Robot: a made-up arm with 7 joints.
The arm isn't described. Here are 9 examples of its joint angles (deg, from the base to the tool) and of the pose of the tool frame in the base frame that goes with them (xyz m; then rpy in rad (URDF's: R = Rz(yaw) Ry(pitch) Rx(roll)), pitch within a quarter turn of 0, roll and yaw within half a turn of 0).
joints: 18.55 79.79 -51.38 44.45 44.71 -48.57 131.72
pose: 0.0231 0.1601 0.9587 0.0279 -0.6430 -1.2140
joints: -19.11 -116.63 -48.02 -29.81 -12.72 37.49 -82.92
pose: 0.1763 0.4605 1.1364 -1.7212 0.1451 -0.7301
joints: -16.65 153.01 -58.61 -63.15 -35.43 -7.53 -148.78
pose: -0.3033 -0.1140 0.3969 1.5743 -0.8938 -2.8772
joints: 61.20 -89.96 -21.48 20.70 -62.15 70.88 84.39
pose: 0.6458 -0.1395 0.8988 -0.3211 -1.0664 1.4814
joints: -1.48 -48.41 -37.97 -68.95 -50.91 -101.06 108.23
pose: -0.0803 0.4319 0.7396 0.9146 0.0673 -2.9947
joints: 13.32 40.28 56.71 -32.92 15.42 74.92 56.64
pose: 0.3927 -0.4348 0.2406 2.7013 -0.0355 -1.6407
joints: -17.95 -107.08 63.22 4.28 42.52 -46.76 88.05
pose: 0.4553 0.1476 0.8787 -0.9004 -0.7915 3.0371
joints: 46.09 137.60 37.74 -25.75 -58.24 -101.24 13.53
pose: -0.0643 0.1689 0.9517 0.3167 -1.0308 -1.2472
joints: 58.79 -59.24 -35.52 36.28 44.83 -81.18 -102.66
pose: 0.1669 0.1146 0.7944 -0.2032 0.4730 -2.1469
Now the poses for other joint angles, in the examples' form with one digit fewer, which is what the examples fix.
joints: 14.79 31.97 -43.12 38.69 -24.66 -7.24 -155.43
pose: 0.208 0.004 0.489 2.683 0.334 2.328
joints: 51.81 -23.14 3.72 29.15 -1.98 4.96 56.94
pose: 0.353 -0.274 0.692 -2.805 -1.113 -2.655
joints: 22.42 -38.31 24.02 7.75 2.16 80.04 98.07
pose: 0.616 -0.235 0.426 2.443 -0.402 -1.239
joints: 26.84 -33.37 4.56 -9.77 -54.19 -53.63 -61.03
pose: 0.003 0.352 0.866 -1.626 -0.037 0.320
